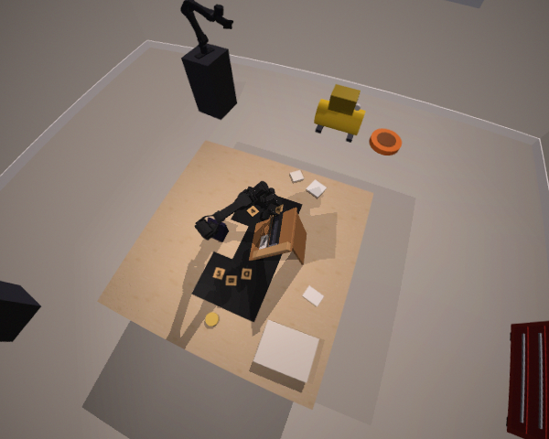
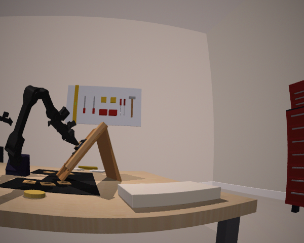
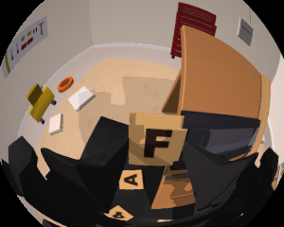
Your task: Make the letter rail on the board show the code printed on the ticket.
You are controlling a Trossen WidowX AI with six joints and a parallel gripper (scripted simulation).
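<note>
The white ticket lies 180 mm to the right of my gripper tip, 80 mm below it and 10 mm ahead of it. Round my gripper tip: black mat (220 mm to the right, 180 mm below, 110 mm behind); then white slab (600 mm to the right, 380 mm ahead, 160 mm below).
</note>
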